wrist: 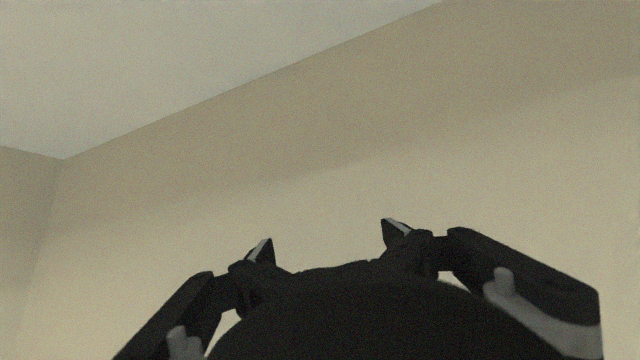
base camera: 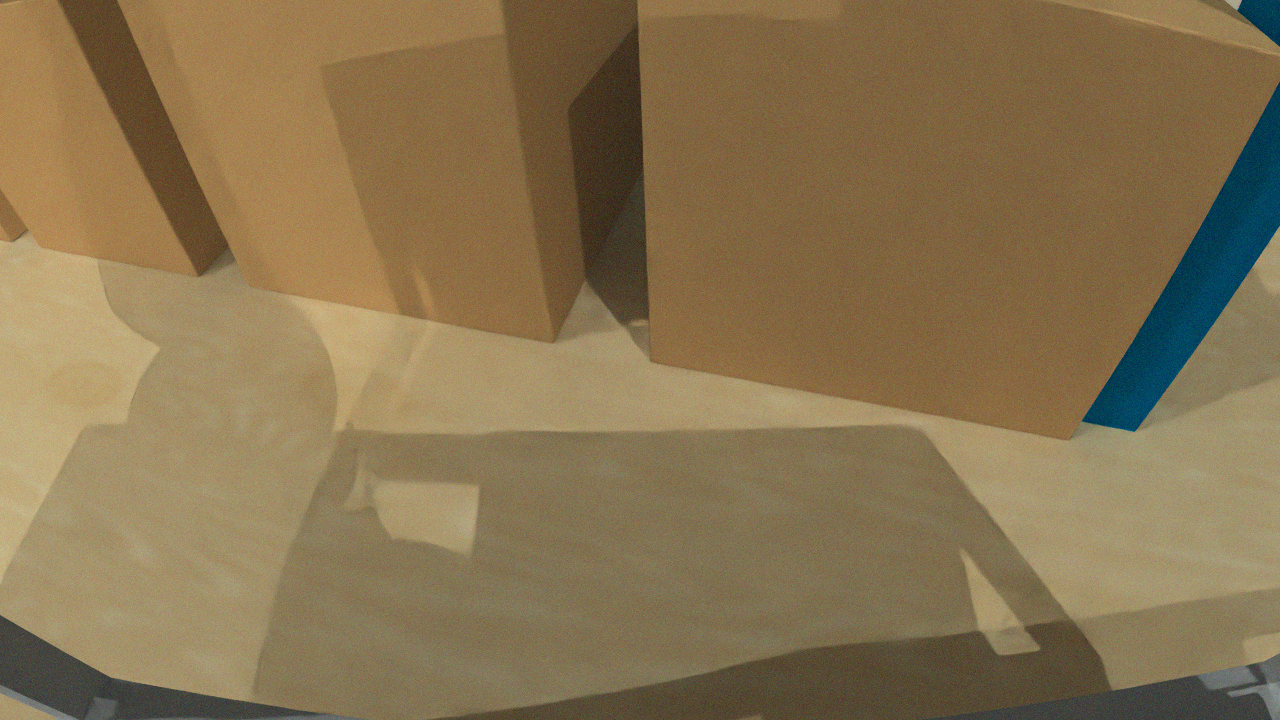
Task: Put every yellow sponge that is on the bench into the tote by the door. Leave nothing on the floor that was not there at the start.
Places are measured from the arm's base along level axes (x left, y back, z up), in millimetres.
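Pixels of known places: gripper, between the fingertips: [wrist: 328, 240].
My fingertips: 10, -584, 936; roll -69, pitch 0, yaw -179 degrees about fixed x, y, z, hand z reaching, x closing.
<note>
Behind a point stands the place of what it marks, as x, y, z.
My gripper [wrist: 328, 240] {10, -584, 936} is open in the wrist view, with its two fingers wide apart and a plain wall showing between and beyond the fingertips. No sponge shows between the fingers. Yellow sponges, the bench top and the tote by the door do not show in either view. The gripper does not show in the base camera view; a shadow that looks like part of the arm lies on the floor at the left there.
In the base camera view, a large brown box [base camera: 859, 205] {-91, -386, -249} stands at the right, with a blue upright panel [base camera: 1190, 268] {-287, -353, -256} beside it. Another brown box [base camera: 438, 179] {140, -449, -268} and a narrower one [base camera: 98, 161] {485, -543, -271} stand to the left. The wrist view shows a wall [wrist: 450, 175] {-538, -1220, 1119} and ceiling [wrist: 125, 60] {931, -1198, 2040}.
</note>
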